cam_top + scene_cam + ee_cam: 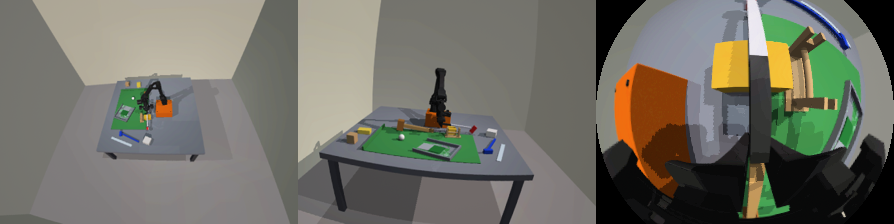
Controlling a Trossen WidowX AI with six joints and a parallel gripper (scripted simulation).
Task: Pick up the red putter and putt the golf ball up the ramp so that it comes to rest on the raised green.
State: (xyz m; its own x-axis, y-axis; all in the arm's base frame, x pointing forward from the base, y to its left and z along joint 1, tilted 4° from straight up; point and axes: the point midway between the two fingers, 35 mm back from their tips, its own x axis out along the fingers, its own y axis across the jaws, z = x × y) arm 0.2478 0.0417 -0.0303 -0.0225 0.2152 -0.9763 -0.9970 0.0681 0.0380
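My gripper tip is now 90 mm short of the wooden rack, 80 mm to the right of it and 10 mm above it. The rest, counted from my gripper tip: red putter 10 mm ahead, 150 mm to the left, 10 mm above; then white golf ball 190 mm ahead, 300 mm to the right, 20 mm below; then green mat 220 mm ahead, 150 mm to the right, 40 mm below.
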